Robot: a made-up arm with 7 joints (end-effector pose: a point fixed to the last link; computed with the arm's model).
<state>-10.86 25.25 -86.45 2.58 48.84 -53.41 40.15</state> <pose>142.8 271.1 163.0 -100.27 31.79 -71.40</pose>
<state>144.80 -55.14 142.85 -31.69 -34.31 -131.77 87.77</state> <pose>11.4 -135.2 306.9 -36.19 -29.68 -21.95</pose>
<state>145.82 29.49 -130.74 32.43 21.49 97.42 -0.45</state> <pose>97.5 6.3 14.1 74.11 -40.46 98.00</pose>
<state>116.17 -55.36 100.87 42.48 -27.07 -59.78 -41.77</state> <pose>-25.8 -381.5 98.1 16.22 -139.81 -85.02</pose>
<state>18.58 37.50 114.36 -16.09 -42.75 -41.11 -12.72</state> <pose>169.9 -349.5 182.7 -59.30 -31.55 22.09</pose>
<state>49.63 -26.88 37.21 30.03 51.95 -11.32 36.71</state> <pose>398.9 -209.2 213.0 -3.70 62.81 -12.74</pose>
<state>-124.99 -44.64 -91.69 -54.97 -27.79 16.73 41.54</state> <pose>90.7 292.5 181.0 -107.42 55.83 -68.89</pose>
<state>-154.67 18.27 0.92 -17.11 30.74 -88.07 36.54</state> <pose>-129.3 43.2 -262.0 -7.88 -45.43 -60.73</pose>
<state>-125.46 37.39 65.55 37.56 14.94 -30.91 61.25</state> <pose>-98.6 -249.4 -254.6 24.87 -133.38 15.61</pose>
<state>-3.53 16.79 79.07 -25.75 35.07 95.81 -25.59</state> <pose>18.3 -389.5 240.3 40.33 -58.62 -87.98</pose>
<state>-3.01 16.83 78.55 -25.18 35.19 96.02 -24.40</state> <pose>17.9 -386.3 243.6 40.55 -59.02 -87.65</pose>
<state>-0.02 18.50 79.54 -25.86 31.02 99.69 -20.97</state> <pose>26.3 -383.0 236.8 43.12 -62.08 -85.65</pose>
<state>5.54 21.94 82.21 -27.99 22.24 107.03 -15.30</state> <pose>44.7 -380.6 216.6 48.74 -68.00 -81.16</pose>
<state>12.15 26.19 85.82 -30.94 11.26 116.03 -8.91</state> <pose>69.5 -379.3 185.8 56.70 -75.04 -74.62</pose>
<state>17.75 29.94 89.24 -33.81 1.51 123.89 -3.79</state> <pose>93.5 -378.6 154.7 64.72 -80.85 -68.16</pose>
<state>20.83 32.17 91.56 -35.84 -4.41 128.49 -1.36</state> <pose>109.4 -378.4 133.9 70.07 -83.97 -64.34</pose>
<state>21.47 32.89 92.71 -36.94 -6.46 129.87 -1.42</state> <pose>115.8 -379.3 125.3 72.17 -84.64 -63.61</pose>
